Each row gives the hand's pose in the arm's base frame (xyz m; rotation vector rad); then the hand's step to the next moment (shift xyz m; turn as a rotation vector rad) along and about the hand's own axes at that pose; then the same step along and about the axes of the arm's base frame.
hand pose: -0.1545 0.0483 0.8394 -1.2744 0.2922 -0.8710
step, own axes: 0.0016 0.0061 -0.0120 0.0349 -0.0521 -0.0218
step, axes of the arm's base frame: -0.0041 -0.0094 -0.0088 -0.0119 -0.0418 0.0501
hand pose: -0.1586 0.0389 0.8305 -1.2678 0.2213 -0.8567
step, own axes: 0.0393 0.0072 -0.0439 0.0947 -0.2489 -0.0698
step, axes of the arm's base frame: 0.0042 -0.0585 -0.0089 -0.0859 -0.1263 0.2291
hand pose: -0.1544 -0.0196 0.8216 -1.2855 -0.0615 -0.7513
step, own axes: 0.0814 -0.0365 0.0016 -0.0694 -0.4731 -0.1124
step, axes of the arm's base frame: 0.0433 -0.0398 0.0671 -0.3466 -0.1050 0.3318
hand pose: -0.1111 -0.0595 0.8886 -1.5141 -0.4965 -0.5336
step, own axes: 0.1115 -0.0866 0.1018 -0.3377 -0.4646 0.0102
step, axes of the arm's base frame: 0.0377 0.1006 0.1369 -0.5508 0.0229 0.1614
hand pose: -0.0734 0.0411 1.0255 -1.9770 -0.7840 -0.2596
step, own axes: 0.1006 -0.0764 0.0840 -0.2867 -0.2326 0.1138
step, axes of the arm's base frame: 0.0187 0.1386 0.0588 -0.3812 0.0540 -0.0320
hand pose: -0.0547 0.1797 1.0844 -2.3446 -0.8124 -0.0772
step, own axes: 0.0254 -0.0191 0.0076 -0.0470 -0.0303 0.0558
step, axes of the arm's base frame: 0.0084 0.0295 0.0111 -0.0635 0.0263 -0.0389
